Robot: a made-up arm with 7 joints. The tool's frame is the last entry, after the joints. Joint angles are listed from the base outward. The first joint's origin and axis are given. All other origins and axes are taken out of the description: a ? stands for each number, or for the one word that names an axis. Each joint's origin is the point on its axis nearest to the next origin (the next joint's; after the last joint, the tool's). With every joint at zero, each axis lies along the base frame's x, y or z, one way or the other. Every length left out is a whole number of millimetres.
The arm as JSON. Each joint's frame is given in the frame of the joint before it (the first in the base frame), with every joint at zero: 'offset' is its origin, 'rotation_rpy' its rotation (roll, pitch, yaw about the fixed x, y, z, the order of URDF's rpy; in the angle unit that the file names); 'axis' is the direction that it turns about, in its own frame. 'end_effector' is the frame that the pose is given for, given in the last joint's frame.
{
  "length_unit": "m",
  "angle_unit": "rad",
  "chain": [
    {
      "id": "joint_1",
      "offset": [
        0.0,
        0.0,
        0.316
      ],
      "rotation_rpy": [
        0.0,
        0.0,
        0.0
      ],
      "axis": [
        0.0,
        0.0,
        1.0
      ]
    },
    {
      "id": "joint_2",
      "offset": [
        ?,
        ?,
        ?
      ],
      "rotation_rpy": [
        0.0,
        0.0,
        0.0
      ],
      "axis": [
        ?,
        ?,
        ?
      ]
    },
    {
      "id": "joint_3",
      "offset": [
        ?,
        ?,
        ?
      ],
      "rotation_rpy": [
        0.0,
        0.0,
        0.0
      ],
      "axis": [
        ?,
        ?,
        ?
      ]
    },
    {
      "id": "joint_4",
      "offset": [
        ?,
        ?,
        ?
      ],
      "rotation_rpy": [
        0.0,
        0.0,
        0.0
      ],
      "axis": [
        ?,
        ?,
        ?
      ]
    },
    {
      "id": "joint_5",
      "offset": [
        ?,
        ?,
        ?
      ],
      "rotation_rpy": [
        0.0,
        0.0,
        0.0
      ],
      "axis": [
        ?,
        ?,
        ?
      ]
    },
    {
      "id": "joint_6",
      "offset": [
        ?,
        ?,
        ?
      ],
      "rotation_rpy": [
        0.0,
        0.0,
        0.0
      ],
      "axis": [
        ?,
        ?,
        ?
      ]
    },
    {
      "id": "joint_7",
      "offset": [
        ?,
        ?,
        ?
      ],
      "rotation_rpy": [
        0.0,
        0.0,
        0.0
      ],
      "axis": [
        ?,
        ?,
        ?
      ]
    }
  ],
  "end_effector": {
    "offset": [
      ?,
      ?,
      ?
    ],
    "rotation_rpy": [
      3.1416,
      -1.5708,
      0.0
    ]
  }
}
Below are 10 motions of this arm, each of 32 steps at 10 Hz.
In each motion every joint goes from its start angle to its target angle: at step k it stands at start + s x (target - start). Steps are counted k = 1, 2, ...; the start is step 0. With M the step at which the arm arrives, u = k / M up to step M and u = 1 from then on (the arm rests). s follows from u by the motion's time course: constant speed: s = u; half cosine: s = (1 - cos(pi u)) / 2; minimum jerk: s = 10 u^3 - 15 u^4 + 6 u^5.
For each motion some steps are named. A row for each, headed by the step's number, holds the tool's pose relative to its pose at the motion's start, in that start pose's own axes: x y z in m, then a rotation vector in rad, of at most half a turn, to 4 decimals.
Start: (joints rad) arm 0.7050 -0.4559 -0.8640 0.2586 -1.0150 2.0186 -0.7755
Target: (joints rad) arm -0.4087 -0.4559 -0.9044 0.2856 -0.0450 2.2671 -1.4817
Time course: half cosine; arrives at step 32
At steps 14, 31, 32:
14: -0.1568 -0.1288 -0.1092 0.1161 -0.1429 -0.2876
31: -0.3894 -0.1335 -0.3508 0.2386 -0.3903 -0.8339
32: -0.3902 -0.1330 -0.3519 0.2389 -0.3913 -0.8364

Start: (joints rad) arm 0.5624 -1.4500 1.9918 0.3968 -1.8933 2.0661 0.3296
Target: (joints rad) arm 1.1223 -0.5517 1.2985 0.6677 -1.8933 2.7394 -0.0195
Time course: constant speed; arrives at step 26
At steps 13, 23, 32:
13: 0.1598 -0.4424 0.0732 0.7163 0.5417 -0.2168
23: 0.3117 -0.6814 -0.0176 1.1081 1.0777 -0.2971
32: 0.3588 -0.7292 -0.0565 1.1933 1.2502 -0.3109

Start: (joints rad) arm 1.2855 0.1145 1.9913 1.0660 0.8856 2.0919 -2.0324
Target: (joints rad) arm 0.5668 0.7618 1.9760 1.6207 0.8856 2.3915 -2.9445
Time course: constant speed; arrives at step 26
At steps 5, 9, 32:
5: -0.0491 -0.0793 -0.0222 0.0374 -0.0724 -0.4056
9: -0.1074 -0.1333 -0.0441 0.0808 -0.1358 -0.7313
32: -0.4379 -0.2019 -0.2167 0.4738 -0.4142 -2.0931

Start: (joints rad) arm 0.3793 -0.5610 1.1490 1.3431 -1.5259 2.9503 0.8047
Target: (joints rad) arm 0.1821 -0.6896 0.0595 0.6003 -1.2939 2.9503 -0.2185
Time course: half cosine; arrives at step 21
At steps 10, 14, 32:
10: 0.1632 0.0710 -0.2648 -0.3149 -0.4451 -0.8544
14: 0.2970 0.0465 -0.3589 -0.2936 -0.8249 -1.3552
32: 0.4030 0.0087 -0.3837 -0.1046 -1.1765 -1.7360

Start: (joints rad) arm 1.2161 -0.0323 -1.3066 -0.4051 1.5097 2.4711 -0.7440
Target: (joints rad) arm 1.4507 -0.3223 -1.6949 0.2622 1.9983 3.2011 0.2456
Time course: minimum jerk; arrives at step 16
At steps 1, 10, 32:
1: -0.0008 0.0004 -0.0008 -0.0019 -0.0006 0.0016
10: -0.1694 0.1275 -0.2849 -0.5452 0.1487 0.3357
32: -0.1871 0.1658 -0.3849 -0.6341 0.3599 0.3841

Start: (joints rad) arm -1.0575 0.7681 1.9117 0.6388 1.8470 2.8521 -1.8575
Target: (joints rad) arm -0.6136 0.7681 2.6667 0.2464 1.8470 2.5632 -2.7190
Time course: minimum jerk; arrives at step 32
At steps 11, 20, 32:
11: 0.0758 0.0128 -0.1113 0.2942 -0.0352 -0.0372
20: 0.2509 0.1456 -0.3015 0.9082 0.0640 -0.0518
32: 0.3369 0.2600 -0.3558 1.1959 0.1989 -0.0047

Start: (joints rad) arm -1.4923 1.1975 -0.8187 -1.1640 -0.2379 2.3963 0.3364
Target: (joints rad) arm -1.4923 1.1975 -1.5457 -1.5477 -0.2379 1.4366 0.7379
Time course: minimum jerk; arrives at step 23
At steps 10, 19, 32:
10: 0.0405 -0.1456 0.0795 0.1462 -0.2392 0.2104
19: 0.1374 -0.3891 0.1042 0.3209 -0.6421 0.4316
32: 0.1456 -0.4050 0.1016 0.3304 -0.6708 0.4417

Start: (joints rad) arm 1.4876 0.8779 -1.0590 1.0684 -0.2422 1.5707 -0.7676
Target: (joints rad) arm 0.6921 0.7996 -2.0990 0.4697 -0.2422 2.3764 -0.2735
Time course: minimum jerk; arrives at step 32
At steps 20, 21, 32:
20: 0.2843 0.3275 -0.4946 -1.1681 0.5177 -0.8319
21: 0.3132 0.3189 -0.5307 -1.2054 0.5660 -0.9216
32: 0.4367 0.2363 -0.6708 -1.2747 0.7585 -1.3754

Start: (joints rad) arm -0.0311 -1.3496 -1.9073 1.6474 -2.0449 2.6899 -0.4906
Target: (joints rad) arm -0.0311 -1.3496 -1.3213 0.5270 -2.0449 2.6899 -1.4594
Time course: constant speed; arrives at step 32
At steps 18, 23, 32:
18: 0.0304 0.3384 -0.1107 -0.2881 -0.2689 -1.1371
23: 0.0695 0.4113 -0.1691 -0.3687 -0.4063 -1.4223
32: 0.1587 0.4976 -0.2992 -0.4903 -0.7437 -1.8789

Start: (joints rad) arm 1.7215 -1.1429 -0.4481 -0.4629 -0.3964 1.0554 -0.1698
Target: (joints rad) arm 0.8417 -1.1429 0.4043 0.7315 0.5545 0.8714 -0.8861
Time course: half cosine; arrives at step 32
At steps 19, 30, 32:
19: -0.7739 0.0465 0.0321 0.4253 -0.8917 0.5467
30: -0.9894 -0.0488 -0.1718 0.5936 -1.0157 1.0521
32: -0.9923 -0.0524 -0.1775 0.5971 -1.0151 1.0669

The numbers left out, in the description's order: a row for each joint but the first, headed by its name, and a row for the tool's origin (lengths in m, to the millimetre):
joint_2: xyz 0.0 -0.063 0.0, axis 0.0 -1.0 0.0
joint_3: xyz 0.0 0.0 0.324, axis 0.0 0.0 1.0
joint_4: xyz 0.014 0.055 0.0, axis 0.0 1.0 0.0
joint_5: xyz -0.027 0.0 0.554, axis 0.0 0.0 1.0
joint_6: xyz 0.0 -0.102 0.0, axis 0.0 -1.0 0.0
joint_7: xyz 0.011 0.0 0.084, axis 1.0 0.0 0.0
tool: xyz 0.0 0.0 0.0

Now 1 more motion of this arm.
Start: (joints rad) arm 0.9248 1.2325 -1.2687 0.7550 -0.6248 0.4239 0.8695
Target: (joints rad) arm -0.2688 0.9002 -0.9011 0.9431 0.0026 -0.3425 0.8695
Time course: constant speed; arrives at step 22
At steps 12, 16, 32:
12: -0.0646 -0.0294 -0.4107 0.0134 0.0007 -0.0276
16: -0.1321 -0.0381 -0.5070 -0.0327 0.0024 -0.0609
32: -0.2496 -0.0518 -0.6004 -0.1521 0.0031 -0.0996

